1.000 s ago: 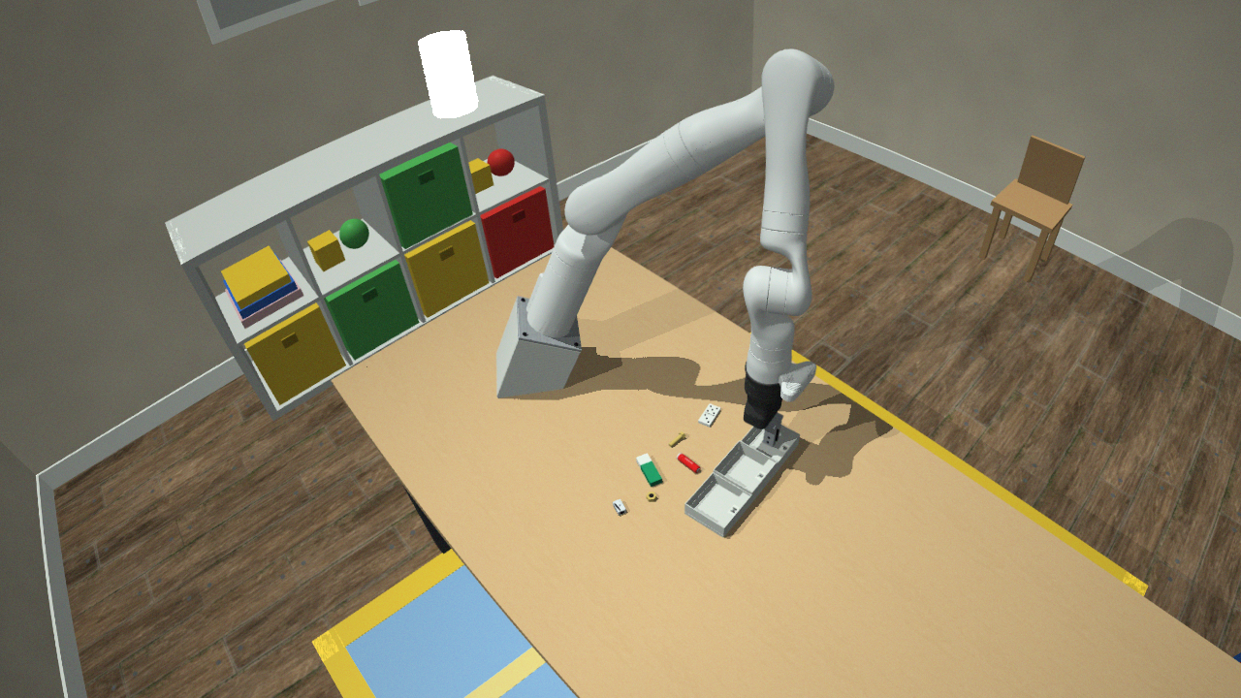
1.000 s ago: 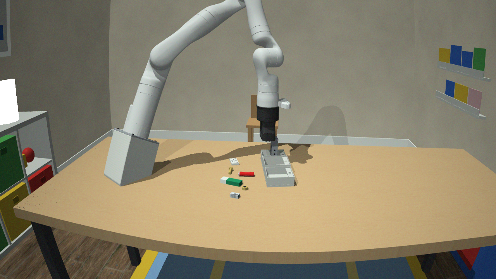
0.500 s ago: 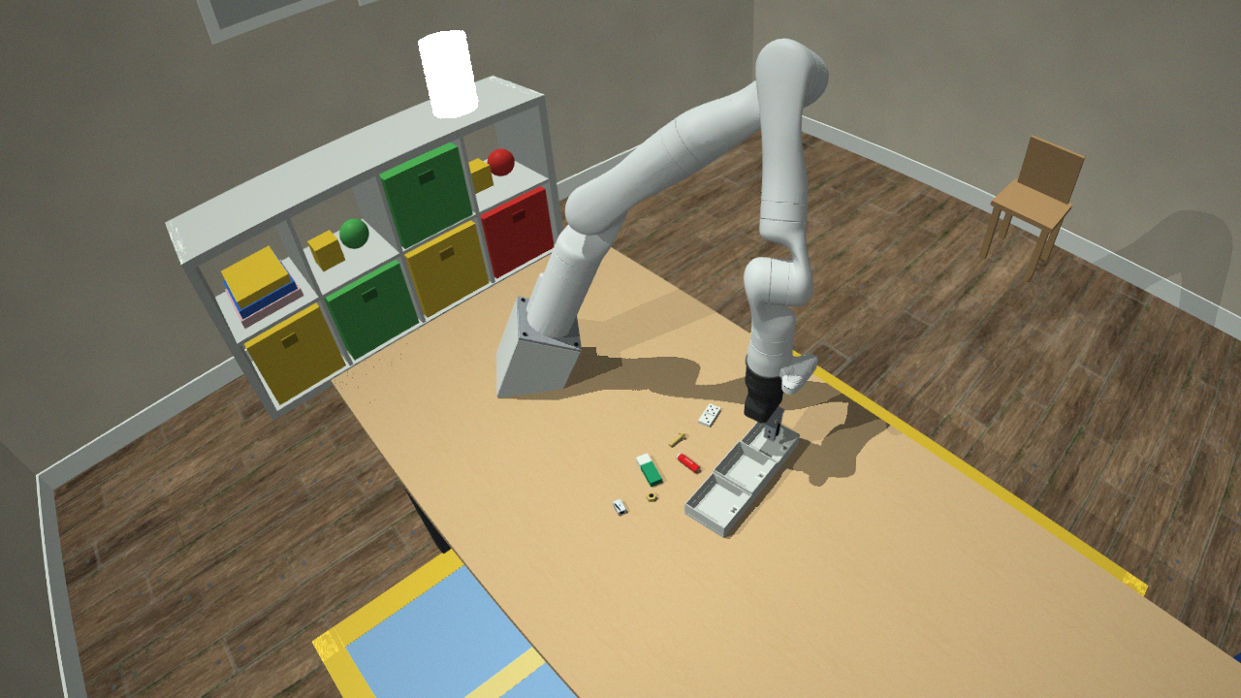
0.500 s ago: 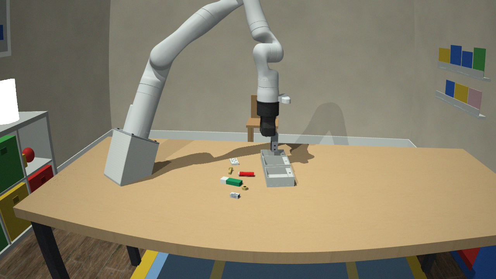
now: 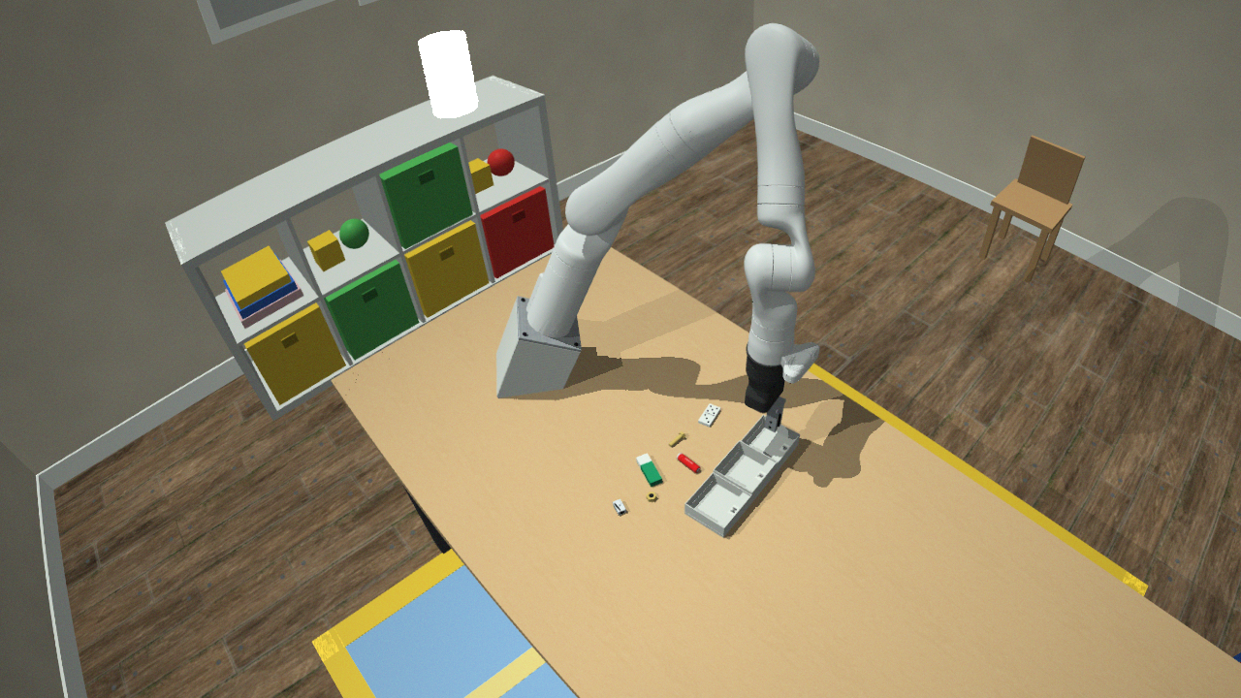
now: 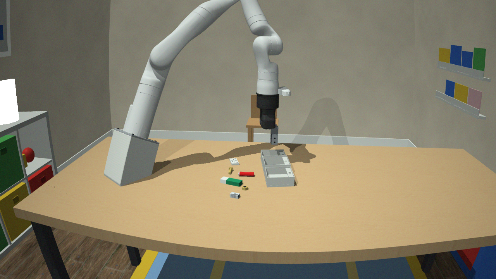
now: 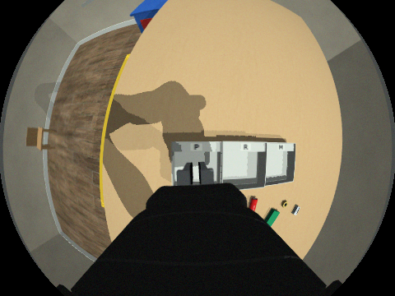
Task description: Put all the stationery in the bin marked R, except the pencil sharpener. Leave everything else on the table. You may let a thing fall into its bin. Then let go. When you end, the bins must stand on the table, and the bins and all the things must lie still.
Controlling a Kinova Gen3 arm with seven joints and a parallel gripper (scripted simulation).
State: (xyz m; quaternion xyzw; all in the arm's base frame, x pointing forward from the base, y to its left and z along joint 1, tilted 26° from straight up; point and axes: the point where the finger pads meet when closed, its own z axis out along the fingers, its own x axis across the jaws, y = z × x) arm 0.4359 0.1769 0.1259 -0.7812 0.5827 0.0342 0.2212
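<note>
Now: the green eraser 100 mm behind my hand, 210 mm to the right of it and 80 mm below it. Also, from my hand: tray: 20 mm ahead, 80 mm to the right, 70 mm below; red cylinder: 60 mm behind, 140 mm to the right, 80 mm below; white domino: 130 mm behind, 40 mm to the right, 80 mm below.
</note>
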